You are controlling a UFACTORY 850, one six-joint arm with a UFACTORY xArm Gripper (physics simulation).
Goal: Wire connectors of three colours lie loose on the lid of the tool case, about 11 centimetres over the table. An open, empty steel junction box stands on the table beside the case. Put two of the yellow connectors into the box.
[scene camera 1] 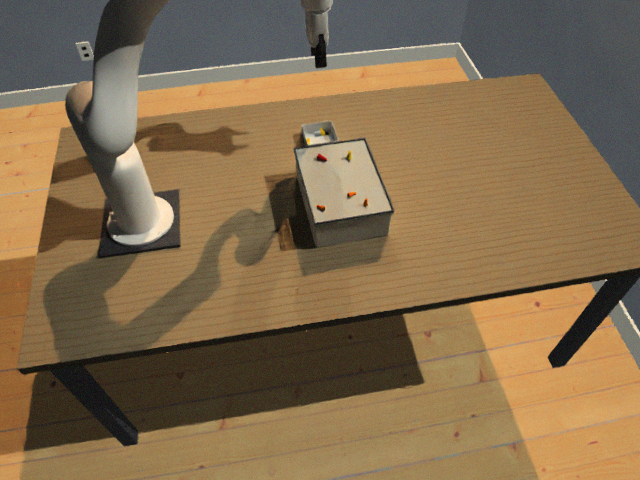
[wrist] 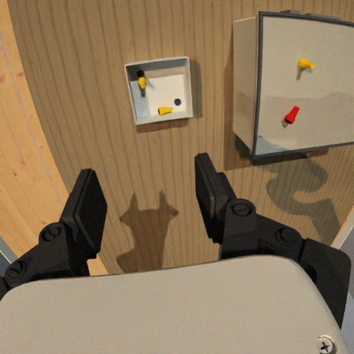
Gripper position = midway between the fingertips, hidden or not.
gripper: scene camera 1 318, 60; wrist 147, 180
same spot on tool case: point(wrist: 267, 81) = point(scene camera 1: 335, 146)
